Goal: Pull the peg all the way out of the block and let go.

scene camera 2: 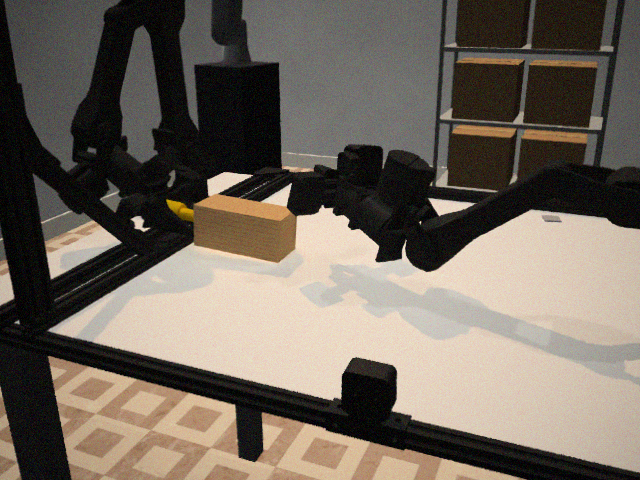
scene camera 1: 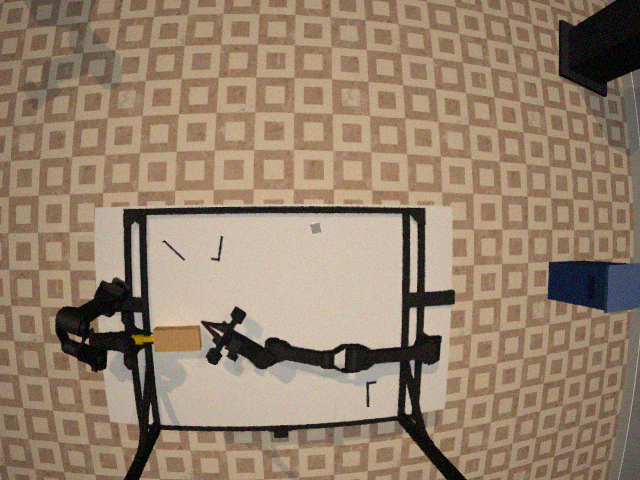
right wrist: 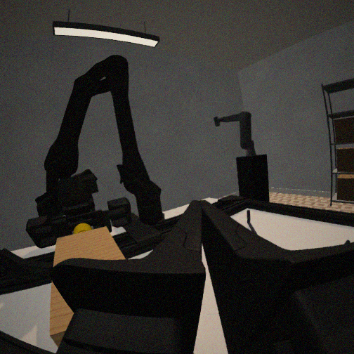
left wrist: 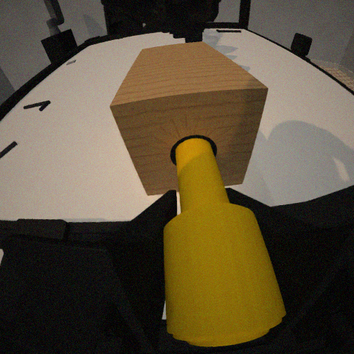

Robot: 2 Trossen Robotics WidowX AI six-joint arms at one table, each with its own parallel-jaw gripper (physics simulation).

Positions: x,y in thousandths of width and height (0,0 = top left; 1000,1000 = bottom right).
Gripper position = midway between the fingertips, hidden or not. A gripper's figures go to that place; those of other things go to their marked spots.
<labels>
My left gripper (scene camera 2: 309,480): 1.05 m from the lens. My right gripper (scene camera 2: 495,349) is 1.00 m from the lens. A wooden block (scene camera 2: 405,480) is 0.96 m from the lens.
</labels>
